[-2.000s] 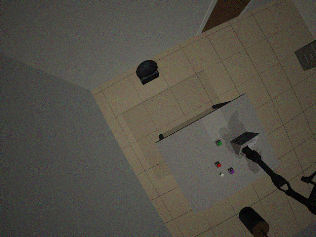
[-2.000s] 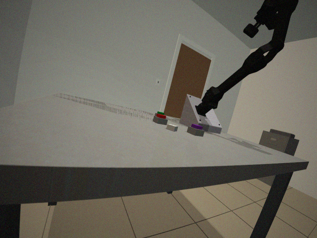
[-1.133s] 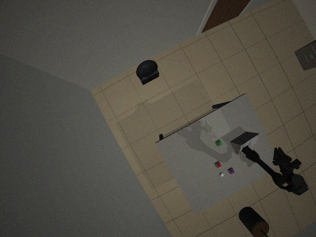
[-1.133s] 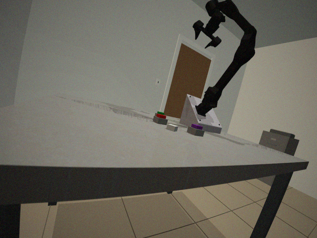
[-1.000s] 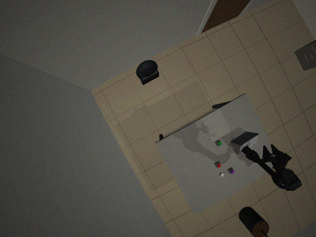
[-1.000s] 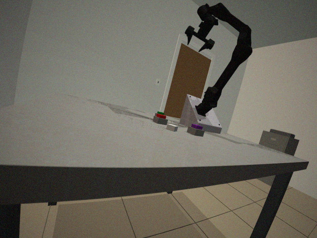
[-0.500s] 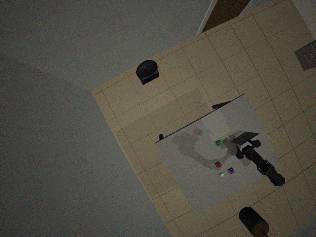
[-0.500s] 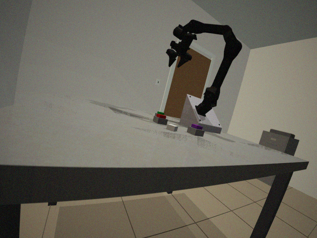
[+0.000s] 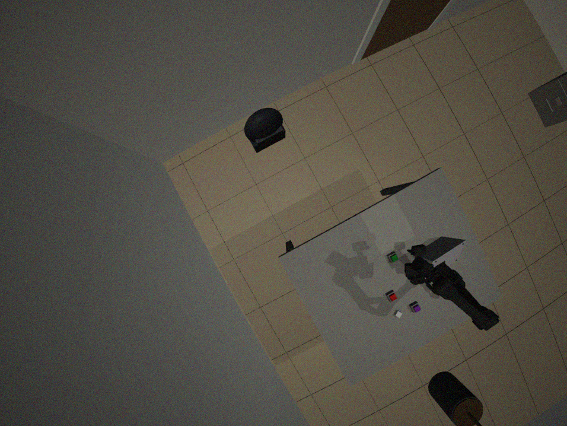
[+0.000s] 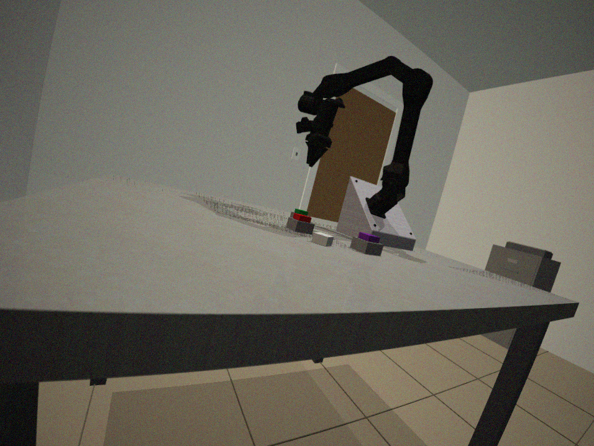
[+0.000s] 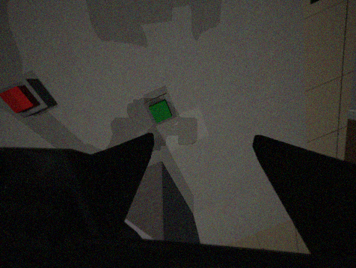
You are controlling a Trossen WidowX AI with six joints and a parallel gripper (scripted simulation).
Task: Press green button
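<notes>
My gripper tip is now 16 cm above the green button and 3 cm to the right of it. Round my gripper tip: small white block 35 cm to the left, 18 cm below, 11 cm ahead; then red button 24 cm to the left, 16 cm below, 10 cm ahead; then purple button 37 cm to the left, 16 cm below.
</notes>
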